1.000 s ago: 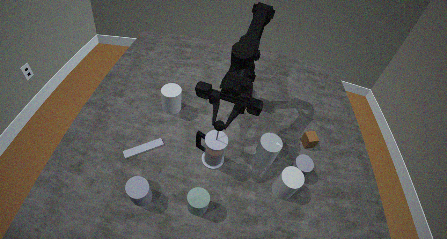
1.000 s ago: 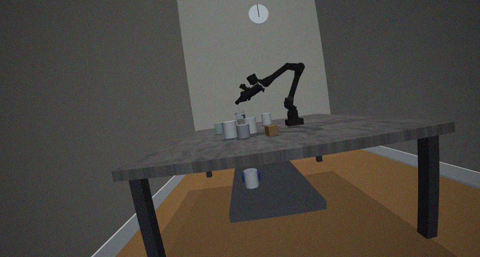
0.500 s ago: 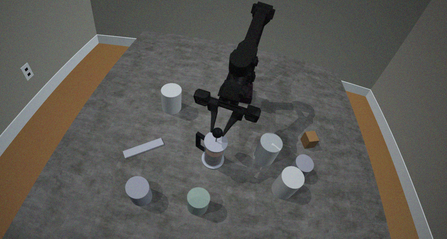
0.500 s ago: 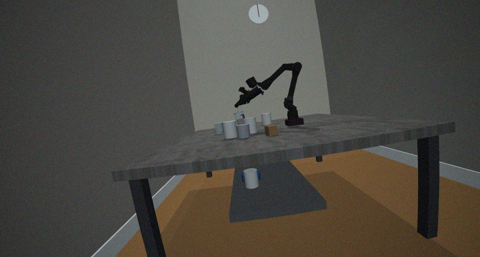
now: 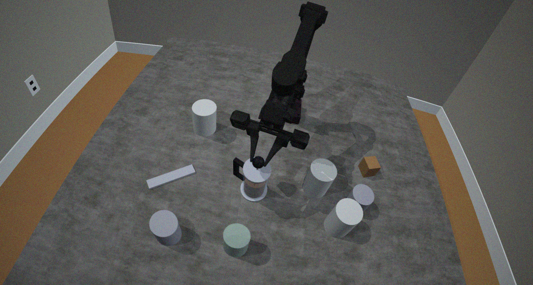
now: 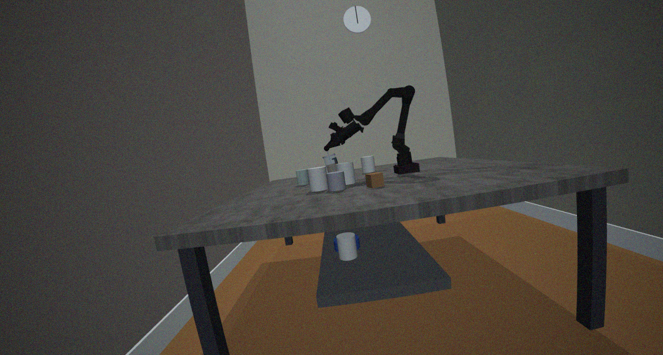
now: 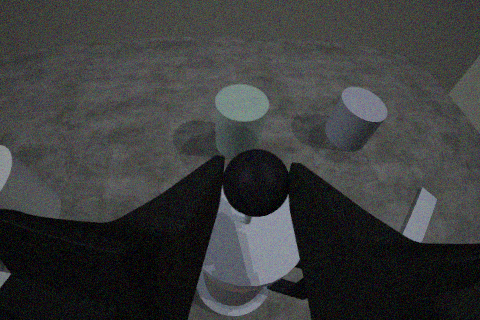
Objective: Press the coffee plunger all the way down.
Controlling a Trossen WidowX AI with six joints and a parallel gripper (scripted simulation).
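The glass coffee press is 9 cm below my gripper tip, 3 cm behind it and 1 cm to the right of it. Round my gripper tip: brown cube (41 cm to the left, 15 cm below, 11 cm behind).
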